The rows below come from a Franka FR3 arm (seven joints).
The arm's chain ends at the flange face. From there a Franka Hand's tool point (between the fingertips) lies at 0.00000 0.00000 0.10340 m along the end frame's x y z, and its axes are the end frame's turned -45 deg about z.
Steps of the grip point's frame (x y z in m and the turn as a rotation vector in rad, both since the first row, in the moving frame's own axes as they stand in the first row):
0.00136, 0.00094, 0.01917, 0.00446, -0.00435, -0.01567
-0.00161, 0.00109, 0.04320, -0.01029, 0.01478, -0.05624
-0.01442, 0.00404, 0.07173, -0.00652, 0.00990, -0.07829
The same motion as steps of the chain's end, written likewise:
0.00227, -0.00029, 0.01917, 0.00008, -0.00623, -0.01567
-0.00219, 0.00229, 0.04322, 0.00317, 0.01773, -0.05624
-0.00853, 0.01335, 0.07174, 0.00239, 0.01161, -0.07829

